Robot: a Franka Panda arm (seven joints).
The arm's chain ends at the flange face. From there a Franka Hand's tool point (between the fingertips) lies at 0.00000 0.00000 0.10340 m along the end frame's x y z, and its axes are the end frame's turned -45 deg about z.
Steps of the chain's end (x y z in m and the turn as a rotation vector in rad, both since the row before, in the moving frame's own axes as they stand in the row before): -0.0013, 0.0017, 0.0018, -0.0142, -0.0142, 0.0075; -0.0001, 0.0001, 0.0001, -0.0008, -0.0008, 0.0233; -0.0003, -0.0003, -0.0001, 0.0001, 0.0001, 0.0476; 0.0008, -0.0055, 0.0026, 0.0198, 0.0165, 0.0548; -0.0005, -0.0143, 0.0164, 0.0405, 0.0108, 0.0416; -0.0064, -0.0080, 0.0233, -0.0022, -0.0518, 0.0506; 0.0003, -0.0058, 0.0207, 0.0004, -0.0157, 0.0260; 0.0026, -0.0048, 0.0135, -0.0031, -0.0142, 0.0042; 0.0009, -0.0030, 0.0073, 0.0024, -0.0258, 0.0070
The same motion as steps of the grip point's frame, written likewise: -0.0042, 0.0003, 0.0018, 0.0000, -0.0201, 0.0075; -0.0003, 0.0000, 0.0001, 0.0000, -0.0011, 0.0233; 0.0000, -0.0004, -0.0001, 0.0000, 0.0001, 0.0476; 0.0071, -0.0035, 0.0026, 0.0023, 0.0257, 0.0548; 0.0136, -0.0126, 0.0163, 0.0210, 0.0363, 0.0416; -0.0027, -0.0139, 0.0232, 0.0351, -0.0382, 0.0506; 0.0032, -0.0051, 0.0207, 0.0114, -0.0108, 0.0260; 0.0040, -0.0024, 0.0135, 0.0078, -0.0122, 0.0042; 0.0011, -0.0036, 0.0073, 0.0199, -0.0165, 0.0070
